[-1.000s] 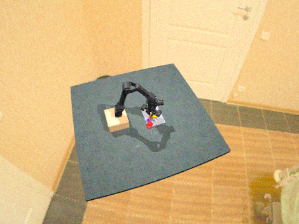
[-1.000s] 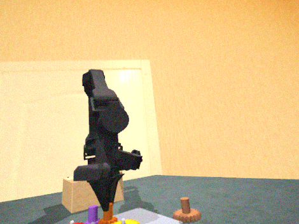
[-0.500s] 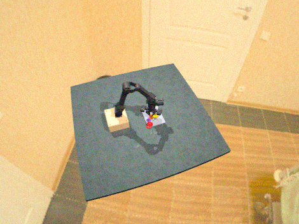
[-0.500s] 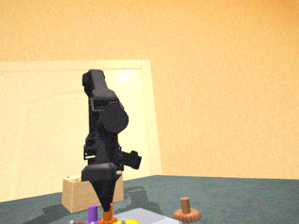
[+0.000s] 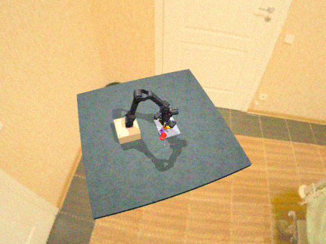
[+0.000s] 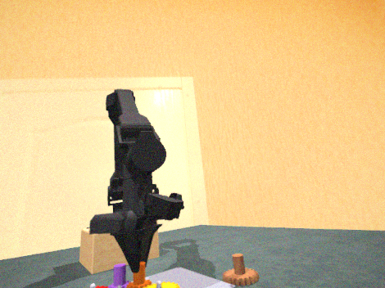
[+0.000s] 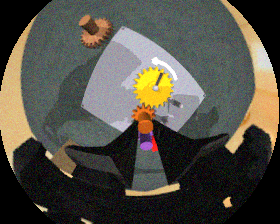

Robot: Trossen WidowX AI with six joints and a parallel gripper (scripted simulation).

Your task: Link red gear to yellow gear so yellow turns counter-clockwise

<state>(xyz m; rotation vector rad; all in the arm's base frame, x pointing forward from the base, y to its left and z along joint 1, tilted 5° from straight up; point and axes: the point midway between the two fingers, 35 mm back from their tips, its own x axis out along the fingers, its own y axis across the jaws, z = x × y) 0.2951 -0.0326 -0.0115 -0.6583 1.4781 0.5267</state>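
My gripper tip is now 10 mm above the orange gear. Round my gripper tip: red gear (70 mm to the right, 30 mm behind, 20 mm below); then yellow gear (40 mm ahead, 20 mm to the left, 20 mm below); then purple gear (30 mm to the right, 30 mm behind, 20 mm below).
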